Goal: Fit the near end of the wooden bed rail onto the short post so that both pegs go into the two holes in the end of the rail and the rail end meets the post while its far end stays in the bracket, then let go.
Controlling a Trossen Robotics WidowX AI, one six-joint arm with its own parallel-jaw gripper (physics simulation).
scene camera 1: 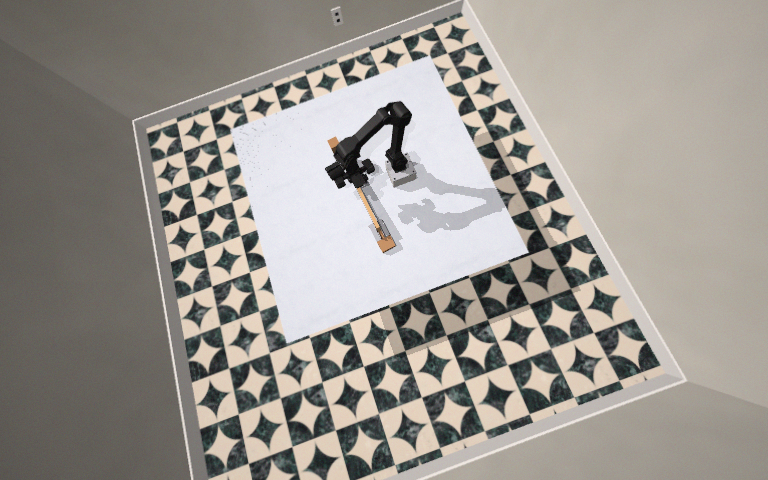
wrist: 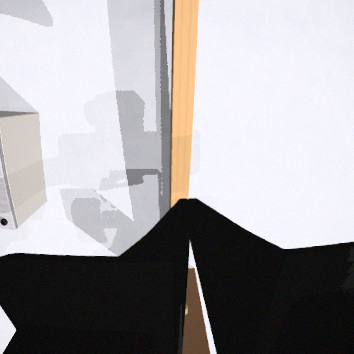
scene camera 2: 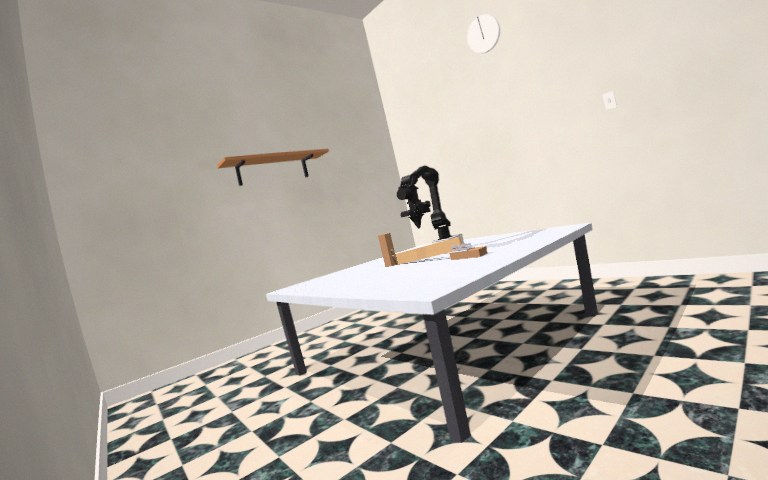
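Pixels of known places: gripper, fingertip midpoint: (wrist: 187, 206) (scene camera 2: 419, 228); arm's base, origin of the base link: (scene camera 1: 398, 165) (scene camera 2: 445, 238).
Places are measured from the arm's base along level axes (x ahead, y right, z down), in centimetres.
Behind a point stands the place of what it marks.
Note:
The pale wooden rail (scene camera 1: 368, 206) @[z -0.9, x 22.2, y -15.9 cm] (scene camera 2: 430, 249) @[z 1.9, x 24.2, y -10.6 cm] (wrist: 185, 100) @[z -0.4, x 23.6, y -10.4 cm] stands on its narrow edge, one end beside the upright brown post (scene camera 1: 333, 142) @[z -10.1, x 27.9, y 18.6 cm] (scene camera 2: 386, 249) @[z -1.6, x 30.1, y 17.0 cm] (wrist: 194, 320) @[z -1.9, x 28.8, y 16.1 cm], the other at the grey bracket (scene camera 1: 383, 228) @[z 4.2, x 18.8, y -28.1 cm] (scene camera 2: 461, 247) @[z 2.9, x 22.2, y -29.1 cm] by a low brown block (scene camera 1: 386, 245) @[z 4.4, x 20.3, y -37.0 cm] (scene camera 2: 468, 253) @[z 5.7, x 24.2, y -34.1 cm]. One peg shows on the post between the fingers in the wrist view. Whether both pegs are in the holes is too small or hidden to tell. My gripper (scene camera 1: 359, 184) @[z -9.4, x 23.5, y -5.1 cm] (scene camera 2: 418, 225) @[z -9.4, x 23.5, y -5.1 cm] (wrist: 187, 206) @[z -9.4, x 23.5, y -5.1 cm] is shut and empty, above the rail toward its post end; it hides that end in the wrist view.
The white table (scene camera 1: 317, 271) @[z 7.9, x 59.1, y -37.1 cm] (scene camera 2: 362, 288) @[z 8.0, x 72.0, y -14.5 cm] carries the parts. My arm's grey base (scene camera 1: 402, 176) @[z -0.1, x 0.4, y -6.4 cm] (wrist: 25, 170) @[z 4.0, x 5.9, y -0.6 cm] stands beside the rail. A wall shelf (scene camera 2: 277, 157) hangs well away from the table.

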